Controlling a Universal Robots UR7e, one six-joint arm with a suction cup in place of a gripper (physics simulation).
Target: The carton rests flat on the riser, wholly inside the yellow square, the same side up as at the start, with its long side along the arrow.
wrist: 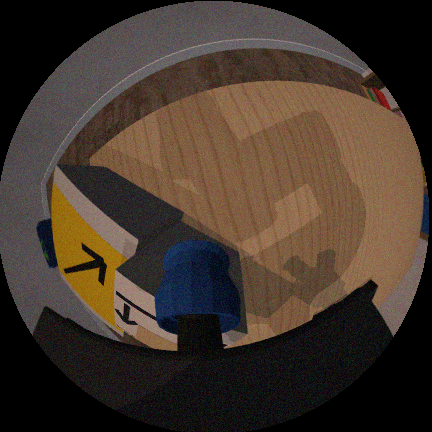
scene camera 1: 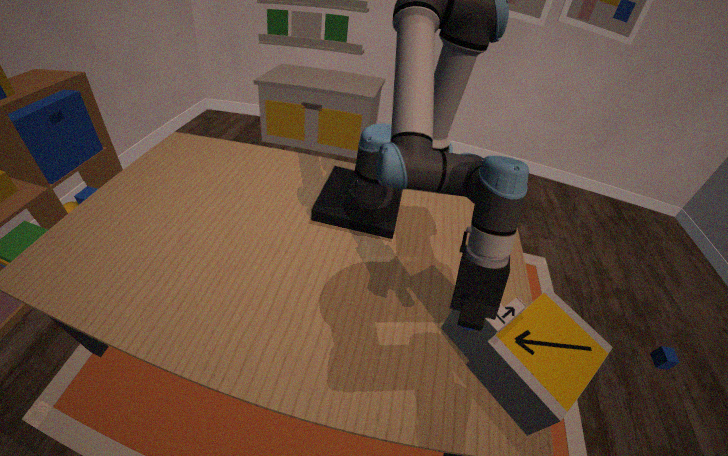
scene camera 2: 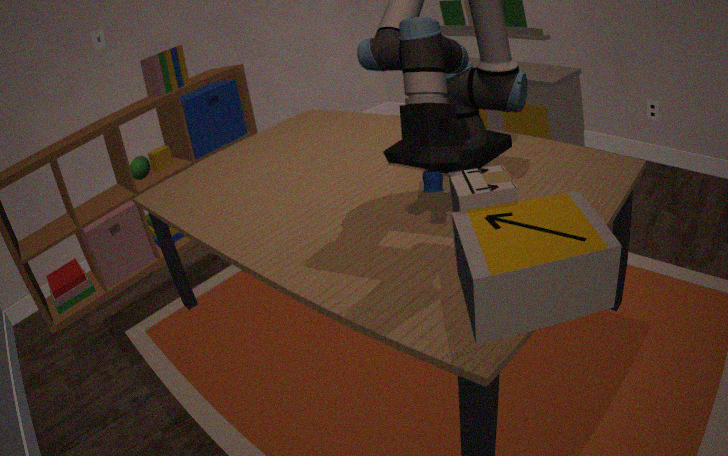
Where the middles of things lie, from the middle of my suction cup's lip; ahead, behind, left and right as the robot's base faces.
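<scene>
Grey riser (scene camera 2: 525,265) 21 cm to the left of my suction cup, 9 cm below it. Suction cup 7 cm past the carton (scene camera 2: 481,187), 6 cm to the right of it, 8 cm above it. Going by their middles, carton nearest to my suction cup of the things named here.
</scene>
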